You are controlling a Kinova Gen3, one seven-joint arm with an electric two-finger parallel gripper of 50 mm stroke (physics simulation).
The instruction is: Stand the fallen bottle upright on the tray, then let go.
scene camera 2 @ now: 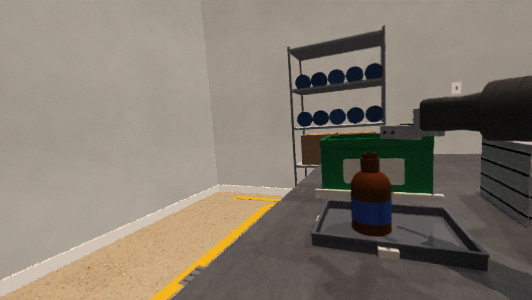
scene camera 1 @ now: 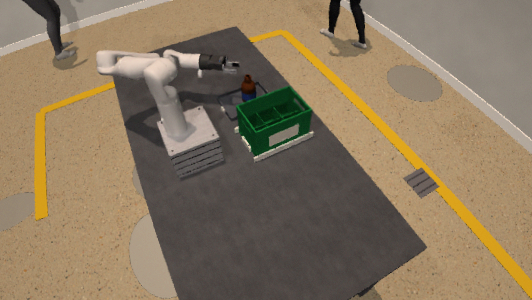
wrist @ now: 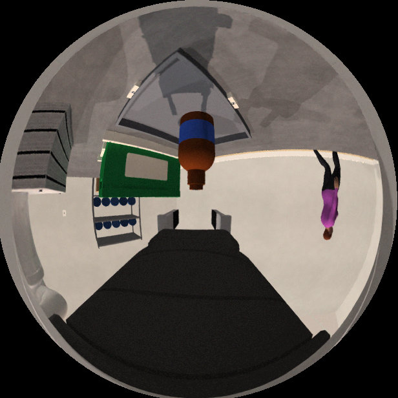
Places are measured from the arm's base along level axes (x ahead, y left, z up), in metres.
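Pixels of known places: gripper, fingertip midpoint: point(scene camera 2: 391, 130) point(scene camera 1: 237, 68); arm's base at its link origin: point(scene camera 1: 176, 128).
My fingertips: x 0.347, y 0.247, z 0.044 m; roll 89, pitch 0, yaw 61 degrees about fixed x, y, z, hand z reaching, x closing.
Observation:
Ahead of a thing's pixels: the offset from my fingertips to its top centre.
The brown bottle @(dy -0.022, dx +0.040, dz -0.044 m) point(scene camera 1: 248, 89) point(scene camera 2: 371, 197) point(wrist: 196, 142) with a blue label stands upright on its base on the tray, apart from the gripper. The dark grey tray @(dy -0.028, dx +0.018, dz -0.178 m) point(scene camera 1: 230, 117) point(scene camera 2: 425, 255) point(wrist: 215, 87) lies flat on the table. My gripper point(scene camera 1: 237, 67) point(scene camera 2: 382, 132) point(wrist: 194, 216) is open and empty. It is held level, above the height of the bottle's neck and back from it toward the arm's side. The wrist view shows the bottle upside down, with its neck beyond the gap between the two fingers.
A green crate @(dy -0.292, dx +0.074, dz -0.029 m) point(scene camera 1: 284, 134) point(scene camera 2: 327, 165) point(wrist: 115, 170) stands on white rails close beside the tray. The arm's grey block base point(scene camera 1: 198, 159) point(scene camera 2: 505, 177) point(wrist: 42, 145) stands on the same table. A shelf rack point(scene camera 2: 384, 75) stands by the wall. People stand on the floor beyond the table.

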